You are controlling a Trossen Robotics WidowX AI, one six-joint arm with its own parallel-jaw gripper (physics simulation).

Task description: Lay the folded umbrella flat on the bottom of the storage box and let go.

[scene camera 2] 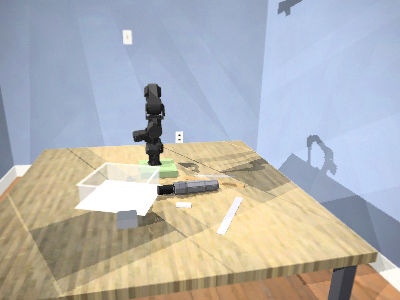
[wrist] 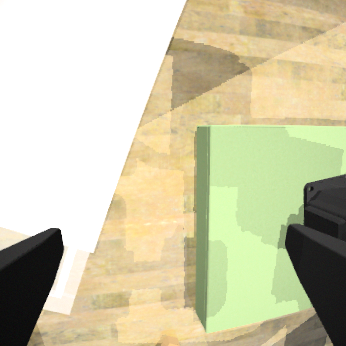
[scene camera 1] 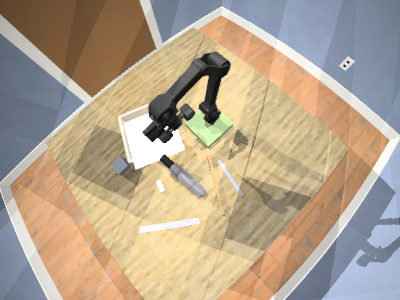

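Pixels of known places: gripper, between the fingertips: (scene camera 2: 149, 158) (wrist: 175, 237) (scene camera 1: 179, 127); arm's base, origin of its link: (scene camera 2: 154, 163) (wrist: 331, 210) (scene camera 1: 211, 117).
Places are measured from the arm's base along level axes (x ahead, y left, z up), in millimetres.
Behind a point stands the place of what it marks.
The folded umbrella (scene camera 1: 188, 180) @[x 325, y 128, z 20 mm] (scene camera 2: 196, 187) @[x 352, y 114, z 1 mm], grey with a black handle, lies on the table outside the storage box, its handle end close to the box's side. The umbrella does not show in the wrist view. The storage box (scene camera 1: 126, 142) @[x 389, y -235, z 46 mm] (scene camera 2: 89, 193) @[x 340, y -327, z 30 mm] has pale see-through walls and a bright white bottom. In the wrist view, the white box (wrist: 60, 110) @[x 219, y -118, z -29 mm] fills the upper left. My gripper (scene camera 1: 176, 124) @[x 166, y -55, z 91 mm] (wrist: 175, 237) @[x 166, y -55, z 91 mm] is open and empty, raised above the table between the box and the arm's base. In scene camera 1 the arm hides part of the box.
The arm's base stands on a green slab (scene camera 1: 207, 136) @[x 96, y 53, z 0 mm] (scene camera 2: 165, 172) @[x 128, y 29, z -6 mm] (wrist: 250, 160) @[x 82, y -60, z 0 mm]. A grey block (scene camera 1: 120, 165) @[x 500, y -196, z 3 mm] (scene camera 2: 127, 220) @[x 537, y -206, z 0 mm] sits beside the box. A small white piece (scene camera 1: 160, 186) @[x 439, y 34, z -21 mm] (scene camera 2: 183, 205) @[x 447, y 27, z -24 mm], a long white strip (scene camera 1: 170, 225) @[x 546, y 195, z -31 mm] (scene camera 2: 230, 216) @[x 574, y 177, z -31 mm], an orange stick (scene camera 1: 216, 185) @[x 257, y 241, z -21 mm] and a greyish strip (scene camera 1: 231, 178) @[x 182, y 277, z -31 mm] lie around the umbrella.
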